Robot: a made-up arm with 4 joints. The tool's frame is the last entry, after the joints. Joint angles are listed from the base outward.
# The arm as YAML. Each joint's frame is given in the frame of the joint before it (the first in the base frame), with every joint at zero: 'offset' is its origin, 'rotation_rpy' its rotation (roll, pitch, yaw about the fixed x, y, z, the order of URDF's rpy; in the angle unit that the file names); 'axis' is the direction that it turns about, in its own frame. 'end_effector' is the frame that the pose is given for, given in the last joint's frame.
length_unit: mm
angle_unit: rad
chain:
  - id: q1
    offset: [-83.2, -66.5, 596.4]
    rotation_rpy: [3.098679, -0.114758, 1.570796]
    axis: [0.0, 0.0, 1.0]
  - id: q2
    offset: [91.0, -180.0, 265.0]
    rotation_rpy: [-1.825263, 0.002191, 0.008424]
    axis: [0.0, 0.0, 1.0]
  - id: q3
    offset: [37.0, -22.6, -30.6]
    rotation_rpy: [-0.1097, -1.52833, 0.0]
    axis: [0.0, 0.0, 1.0]
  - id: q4
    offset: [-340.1, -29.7, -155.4]
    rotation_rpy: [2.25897, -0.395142, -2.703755]
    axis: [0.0, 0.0, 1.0]
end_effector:
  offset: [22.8, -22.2, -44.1]
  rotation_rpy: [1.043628, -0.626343, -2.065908]
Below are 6 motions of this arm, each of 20 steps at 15 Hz.
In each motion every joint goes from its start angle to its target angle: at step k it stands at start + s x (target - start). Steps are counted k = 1, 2, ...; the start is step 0. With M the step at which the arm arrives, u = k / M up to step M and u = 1 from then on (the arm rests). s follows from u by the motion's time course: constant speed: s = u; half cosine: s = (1 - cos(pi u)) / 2; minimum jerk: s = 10 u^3 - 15 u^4 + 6 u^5.
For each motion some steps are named. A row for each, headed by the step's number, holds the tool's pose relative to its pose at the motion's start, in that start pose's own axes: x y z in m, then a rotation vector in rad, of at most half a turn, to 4 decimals.
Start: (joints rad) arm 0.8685 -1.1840 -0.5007 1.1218
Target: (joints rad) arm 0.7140 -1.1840 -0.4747 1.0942
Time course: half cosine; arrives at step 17
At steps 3, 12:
3: 0.0003 -0.0058 -0.0040 -0.0109 0.0033 -0.0088
12: -0.0001 -0.0639 -0.0395 -0.1180 0.0354 -0.0926

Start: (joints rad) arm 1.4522 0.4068 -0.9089 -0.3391
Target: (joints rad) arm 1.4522 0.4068 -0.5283 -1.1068
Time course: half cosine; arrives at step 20
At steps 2, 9, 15, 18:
2: 0.0000 -0.0015 -0.0029 -0.0200 -0.0147 -0.0056
9: 0.0004 -0.0292 -0.0463 -0.3378 -0.2657 -0.0819
15: 0.0016 -0.0649 -0.0843 -0.6659 -0.5659 -0.1356
18: 0.0020 -0.0757 -0.0934 -0.7544 -0.6559 -0.1454

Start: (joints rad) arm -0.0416 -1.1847 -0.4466 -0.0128
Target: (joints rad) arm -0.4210 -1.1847 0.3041 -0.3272
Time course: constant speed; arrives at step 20
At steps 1, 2, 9, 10, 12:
1: -0.0030 -0.0107 -0.0199 -0.0645 -0.0112 0.0008
2: -0.0059 -0.0224 -0.0392 -0.1289 -0.0231 0.0023
9: -0.0219 -0.1277 -0.1525 -0.5765 -0.1233 0.0306
10: -0.0234 -0.1455 -0.1652 -0.6399 -0.1399 0.0373
12: -0.0259 -0.1826 -0.1875 -0.7662 -0.1746 0.0526

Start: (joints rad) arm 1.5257 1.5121 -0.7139 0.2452
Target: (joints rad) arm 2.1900 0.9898 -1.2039 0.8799
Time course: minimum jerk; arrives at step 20
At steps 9, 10, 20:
9: 0.0433 -0.1298 0.0067 0.1907 0.1805 -0.1935
10: 0.0524 -0.1619 0.0143 0.2400 0.1982 -0.2372
20: 0.0835 -0.3400 0.0973 0.5046 0.1456 -0.4188

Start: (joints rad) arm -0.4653 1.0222 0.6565 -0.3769
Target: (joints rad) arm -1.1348 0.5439 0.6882 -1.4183
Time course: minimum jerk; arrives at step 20
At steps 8, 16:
8: -0.0536 0.0117 0.1097 -0.0021 -0.2004 -0.0285
16: -0.1867 -0.0433 0.3103 0.0385 -0.6351 -0.1456

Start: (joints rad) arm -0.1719 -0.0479 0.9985 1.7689
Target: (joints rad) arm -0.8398 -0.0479 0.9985 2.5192
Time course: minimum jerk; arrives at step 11
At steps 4, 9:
4: -0.0028 0.0231 -0.0505 -0.0540 0.1743 0.0707
9: -0.0189 0.0406 -0.1949 -0.1770 0.6869 0.1175

